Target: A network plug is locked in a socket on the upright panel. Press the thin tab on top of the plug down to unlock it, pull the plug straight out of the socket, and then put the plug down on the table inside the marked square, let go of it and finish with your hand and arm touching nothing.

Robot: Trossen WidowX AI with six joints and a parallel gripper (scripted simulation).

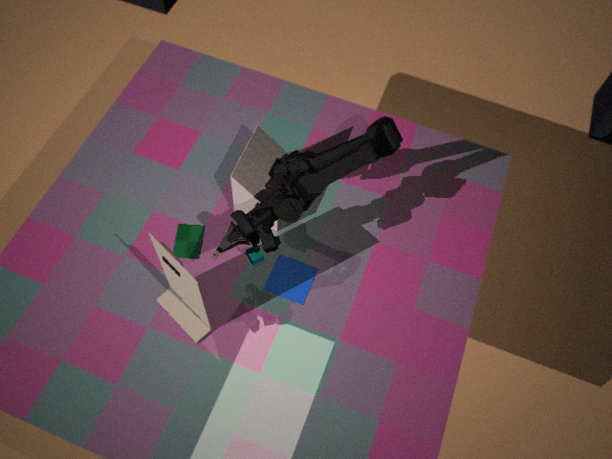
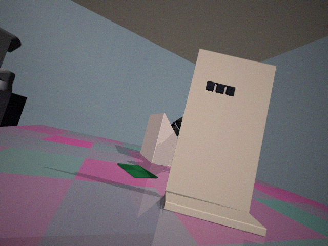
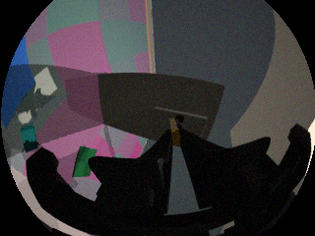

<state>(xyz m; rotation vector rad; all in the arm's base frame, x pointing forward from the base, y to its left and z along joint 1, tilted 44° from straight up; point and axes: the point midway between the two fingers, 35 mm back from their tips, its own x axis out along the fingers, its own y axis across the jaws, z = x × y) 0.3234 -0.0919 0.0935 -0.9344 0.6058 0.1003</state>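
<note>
Right now my gripper tip is 24 cm above the blue marked square, 15 cm to the right of it and 10 cm past it. From my gripper tip the other things lie so: dark teal block (23 cm below, 13 cm behind, 3 cm to the left); then upright panel (10 cm below, 9 cm ahead, 8 cm to the right); then network plug (1 cm ahead).
</note>
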